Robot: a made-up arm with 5 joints. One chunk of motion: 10 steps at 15 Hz.
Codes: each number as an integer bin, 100 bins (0 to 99) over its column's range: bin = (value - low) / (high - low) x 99, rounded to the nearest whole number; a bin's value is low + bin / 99 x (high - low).
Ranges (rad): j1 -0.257..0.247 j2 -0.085..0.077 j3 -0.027..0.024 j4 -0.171..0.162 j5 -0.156..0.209
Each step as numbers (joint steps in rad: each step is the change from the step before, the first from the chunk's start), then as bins.
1 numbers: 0.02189 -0.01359 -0.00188 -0.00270 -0.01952
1 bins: 55 44 49 50 37
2 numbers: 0.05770 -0.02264 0.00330 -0.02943 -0.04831
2 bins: 62 38 59 42 29
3 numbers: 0.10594 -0.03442 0.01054 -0.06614 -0.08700
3 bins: 71 31 73 31 19
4 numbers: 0.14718 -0.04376 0.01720 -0.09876 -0.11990
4 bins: 79 25 86 21 10
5 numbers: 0.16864 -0.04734 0.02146 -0.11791 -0.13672
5 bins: 84 23 94 16 5
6 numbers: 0.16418 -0.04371 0.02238 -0.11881 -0.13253
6 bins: 83 25 96 16 6
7 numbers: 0.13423 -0.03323 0.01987 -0.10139 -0.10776
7 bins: 77 32 91 21 13
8 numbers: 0.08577 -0.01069 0.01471 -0.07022 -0.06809
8 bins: 67 45 81 30 24
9 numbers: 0.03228 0.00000 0.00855 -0.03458 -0.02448
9 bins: 57 52 69 41 36
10 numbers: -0.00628 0.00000 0.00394 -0.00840 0.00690
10 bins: 49 52 60 48 44
